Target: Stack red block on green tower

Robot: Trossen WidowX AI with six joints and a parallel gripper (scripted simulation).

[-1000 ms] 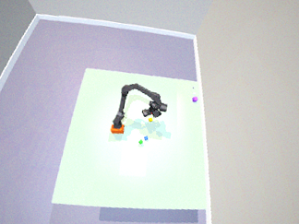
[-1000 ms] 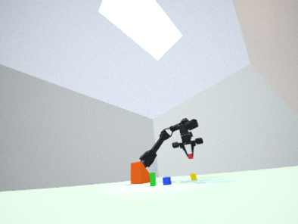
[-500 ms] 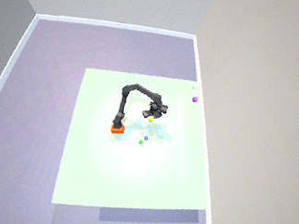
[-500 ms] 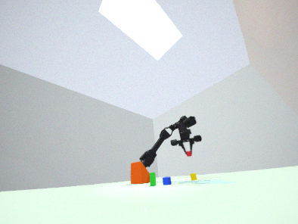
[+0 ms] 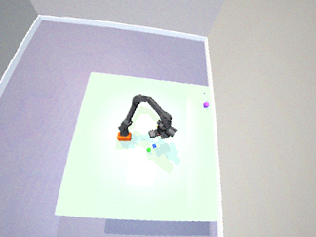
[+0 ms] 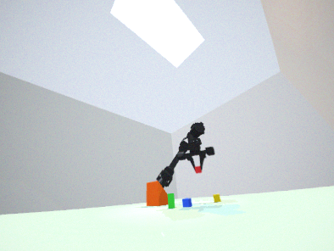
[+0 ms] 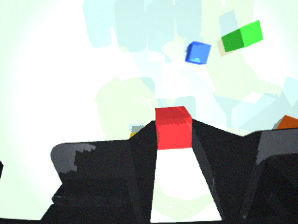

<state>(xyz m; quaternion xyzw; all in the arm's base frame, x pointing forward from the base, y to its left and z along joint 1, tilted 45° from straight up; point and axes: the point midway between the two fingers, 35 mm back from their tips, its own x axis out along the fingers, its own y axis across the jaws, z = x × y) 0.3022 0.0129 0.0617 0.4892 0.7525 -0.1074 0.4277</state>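
Now: gripper tip 20 mm past the blue block, 90 mm to the left of it and 120 mm above it. Round my gripper tip: yellow block: 100 mm to the left, 120 mm below; red block: 10 mm above.
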